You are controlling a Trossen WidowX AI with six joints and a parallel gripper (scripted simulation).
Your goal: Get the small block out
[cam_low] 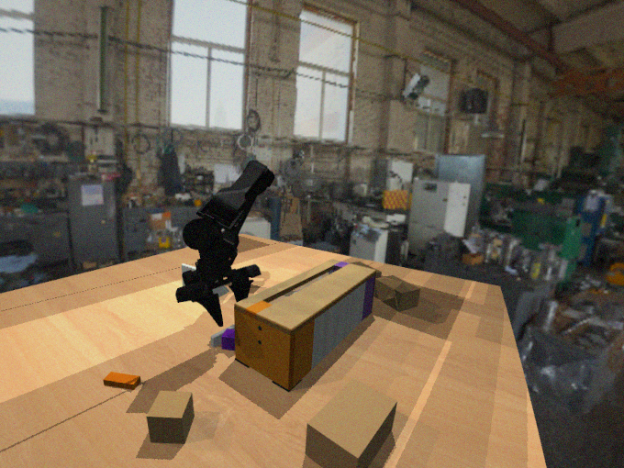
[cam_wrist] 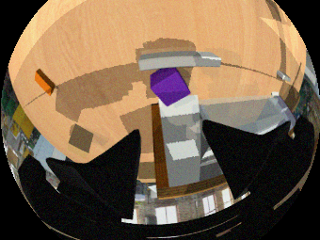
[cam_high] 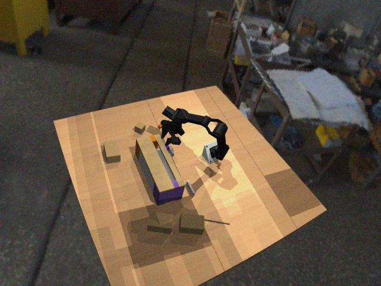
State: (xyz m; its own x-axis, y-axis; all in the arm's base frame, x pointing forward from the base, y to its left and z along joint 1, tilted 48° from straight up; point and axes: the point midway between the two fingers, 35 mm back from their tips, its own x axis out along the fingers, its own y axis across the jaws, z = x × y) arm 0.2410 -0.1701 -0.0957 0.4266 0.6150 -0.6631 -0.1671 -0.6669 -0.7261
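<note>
Now: gripper tip 1 cm past the purple block, 1 cm to the right of it and 5 cm above it. Also, from my gripper tip: flat orange tile (10 cm behind, 19 cm to the right, 7 cm below); long box (9 cm ahead, 15 cm to the left, 1 cm below).
</note>
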